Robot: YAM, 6 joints.
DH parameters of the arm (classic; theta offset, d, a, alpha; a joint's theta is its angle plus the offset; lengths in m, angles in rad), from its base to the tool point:
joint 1: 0 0.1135 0.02 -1.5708
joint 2: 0 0 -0.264 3.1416
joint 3: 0.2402 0 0.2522 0
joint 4: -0.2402 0 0.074 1.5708
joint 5: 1.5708 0 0 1.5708
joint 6: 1.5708 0.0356 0 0
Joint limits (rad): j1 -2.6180..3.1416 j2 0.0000..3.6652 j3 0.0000..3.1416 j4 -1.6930..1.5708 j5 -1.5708..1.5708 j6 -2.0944..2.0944
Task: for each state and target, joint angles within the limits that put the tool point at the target. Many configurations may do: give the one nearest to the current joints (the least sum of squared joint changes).
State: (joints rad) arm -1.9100 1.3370 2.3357 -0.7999 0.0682 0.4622
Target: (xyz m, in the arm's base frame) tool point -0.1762 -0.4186 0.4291
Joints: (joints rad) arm -1.9639 2.0042 2.2544 -0.6515 0.0675 0.4622
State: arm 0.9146 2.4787 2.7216 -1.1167 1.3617 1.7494
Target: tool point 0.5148 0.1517 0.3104
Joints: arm 0.3508 2.5922 2.8104 -0.9038 1.3142 1.7494
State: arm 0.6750 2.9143 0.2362 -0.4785 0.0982 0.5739
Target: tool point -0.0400 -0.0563 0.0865
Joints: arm 0.8654 3.2117 0.0000 -0.2486 0.1707 0.5739
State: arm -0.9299 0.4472 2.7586 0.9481 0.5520 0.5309
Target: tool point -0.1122 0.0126 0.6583
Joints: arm -0.3394 0.9385 1.9932 0.9625 0.7976 0.5309
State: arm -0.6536 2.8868 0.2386 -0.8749 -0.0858 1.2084
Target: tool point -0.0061 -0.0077 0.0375
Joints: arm -0.6454 2.8454 0.2957 -0.9057 0.2795 1.2084
